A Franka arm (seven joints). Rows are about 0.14 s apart.
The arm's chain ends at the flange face. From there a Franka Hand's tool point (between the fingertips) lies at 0.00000 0.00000 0.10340 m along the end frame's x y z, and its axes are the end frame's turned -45 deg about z.
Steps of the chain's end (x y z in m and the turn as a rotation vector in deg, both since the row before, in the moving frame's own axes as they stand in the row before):
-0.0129 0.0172 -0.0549 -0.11 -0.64 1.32
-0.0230 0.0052 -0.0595 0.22 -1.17 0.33
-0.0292 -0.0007 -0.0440 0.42 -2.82 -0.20
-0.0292 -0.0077 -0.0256 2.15 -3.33 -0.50
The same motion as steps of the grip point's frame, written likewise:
-0.0222 0.0024 -0.0549 0.37 -0.53 1.32
-0.0211 -0.0144 -0.0595 0.98 -0.67 0.33
-0.0232 -0.0253 -0.0441 2.29 -1.70 -0.20
-0.0167 -0.0331 -0.0258 3.87 -0.83 -0.50

